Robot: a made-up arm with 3 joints. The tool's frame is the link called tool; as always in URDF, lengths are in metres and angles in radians.
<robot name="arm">
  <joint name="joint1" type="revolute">
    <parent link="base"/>
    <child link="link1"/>
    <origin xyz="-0.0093 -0.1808 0.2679" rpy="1.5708 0 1.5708"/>
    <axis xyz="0 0 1"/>
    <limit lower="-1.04" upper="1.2"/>
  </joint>
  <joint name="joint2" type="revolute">
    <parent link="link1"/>
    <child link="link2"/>
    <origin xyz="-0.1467 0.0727 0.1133" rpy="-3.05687 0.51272 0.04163"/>
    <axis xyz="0 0 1"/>
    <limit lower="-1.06" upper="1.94"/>
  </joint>
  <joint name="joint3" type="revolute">
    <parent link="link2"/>
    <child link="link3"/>
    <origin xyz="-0.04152 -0.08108 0.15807" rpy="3.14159 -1.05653 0"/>
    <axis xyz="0 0 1"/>
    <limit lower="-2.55" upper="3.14"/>
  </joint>
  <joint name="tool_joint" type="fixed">
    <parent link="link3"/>
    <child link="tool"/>
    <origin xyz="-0.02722 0.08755 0.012" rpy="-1.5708 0 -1.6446"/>
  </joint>
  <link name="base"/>
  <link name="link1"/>
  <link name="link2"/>
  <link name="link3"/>
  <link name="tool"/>
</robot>
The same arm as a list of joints. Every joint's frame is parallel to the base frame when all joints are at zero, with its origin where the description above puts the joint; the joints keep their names.
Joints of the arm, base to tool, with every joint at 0 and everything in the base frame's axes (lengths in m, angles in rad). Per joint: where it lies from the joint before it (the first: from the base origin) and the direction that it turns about. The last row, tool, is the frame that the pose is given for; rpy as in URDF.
joint1: axis +x offset -0.0093 -0.1808 0.2679
joint2: axis -0.868286 -0.491892 0.064199 offset 0.1133 -0.1467 0.0727
joint3: axis +y offset -0.1109 -0.1139 0.0895
tool: offset 0.0336 0.0120 0.0853 rpy -3.1416 1.5708 0.0000
Joint limits (rad, base to tool): -1.0400..1.2000 -1.0600..1.9400 -2.5500..3.1400

